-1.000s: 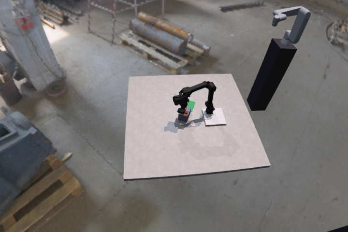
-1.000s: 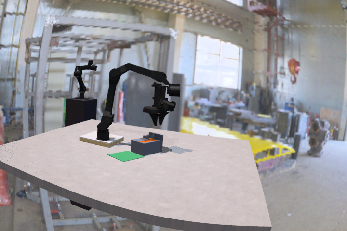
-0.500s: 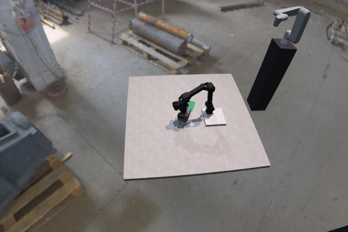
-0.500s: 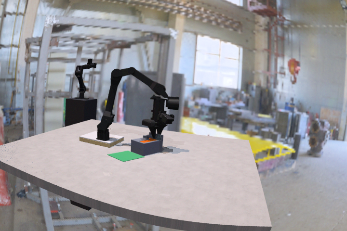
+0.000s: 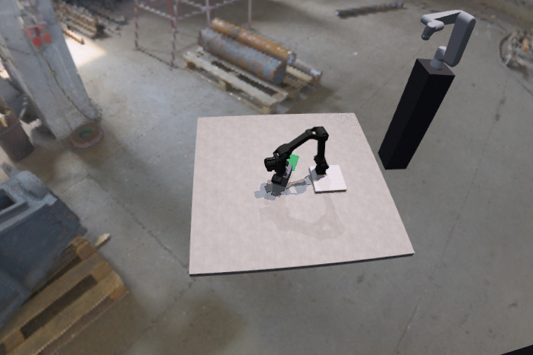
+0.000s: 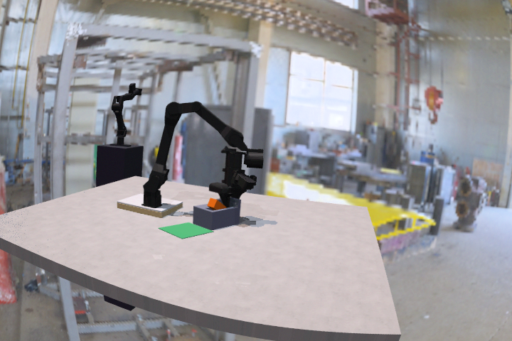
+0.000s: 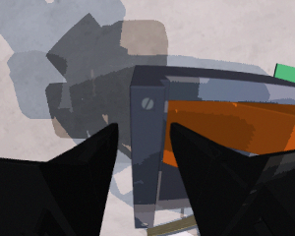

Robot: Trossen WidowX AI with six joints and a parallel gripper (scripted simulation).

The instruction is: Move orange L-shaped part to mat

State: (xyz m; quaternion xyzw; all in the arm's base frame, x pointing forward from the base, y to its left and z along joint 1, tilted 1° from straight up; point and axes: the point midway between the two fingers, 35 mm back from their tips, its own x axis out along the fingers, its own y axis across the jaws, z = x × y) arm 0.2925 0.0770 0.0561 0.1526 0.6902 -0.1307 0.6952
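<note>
The orange L-shaped part lies 3 cm behind my gripper tip and 5 cm to the right of it. From my gripper tip the other things lie so: green mat 9 cm behind, 20 cm to the right, 6 cm below.
</note>
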